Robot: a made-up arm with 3 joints. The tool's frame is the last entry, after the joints.
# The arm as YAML. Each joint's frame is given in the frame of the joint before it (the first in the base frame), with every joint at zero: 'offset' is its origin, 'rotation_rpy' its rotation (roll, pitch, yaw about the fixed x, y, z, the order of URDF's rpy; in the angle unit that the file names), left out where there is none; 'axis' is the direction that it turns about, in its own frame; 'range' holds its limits. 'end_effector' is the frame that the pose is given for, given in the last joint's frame.
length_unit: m
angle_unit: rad
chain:
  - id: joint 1
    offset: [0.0, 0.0, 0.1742]
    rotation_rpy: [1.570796, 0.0, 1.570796]
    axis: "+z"
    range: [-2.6, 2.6]
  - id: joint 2
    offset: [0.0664, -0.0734, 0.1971]
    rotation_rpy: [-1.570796, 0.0, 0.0]
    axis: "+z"
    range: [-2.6, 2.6]
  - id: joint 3
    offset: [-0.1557, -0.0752, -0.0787]
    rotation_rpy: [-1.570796, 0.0, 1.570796]
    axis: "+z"
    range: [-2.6, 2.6]
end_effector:
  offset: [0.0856, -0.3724, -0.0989]
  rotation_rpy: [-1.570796, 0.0, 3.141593]
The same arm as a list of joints. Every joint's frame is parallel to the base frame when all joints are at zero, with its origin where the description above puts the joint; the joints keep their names.
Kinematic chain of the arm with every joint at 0, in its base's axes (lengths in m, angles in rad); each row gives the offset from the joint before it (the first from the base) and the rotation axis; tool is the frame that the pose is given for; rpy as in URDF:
joint 1: xyz 0 0 0.1742 axis +x
joint 2: xyz 0.1971 0.0664 -0.0734 axis +z
joint 3: xyz 0.0752 -0.1557 -0.0787 axis -y
tool: xyz -0.0856 0.0989 0.3724 rpy 0 0 0
Joint limits (rad, base to tool): -2.6..2.6 -2.6..2.6 -2.6..2.6

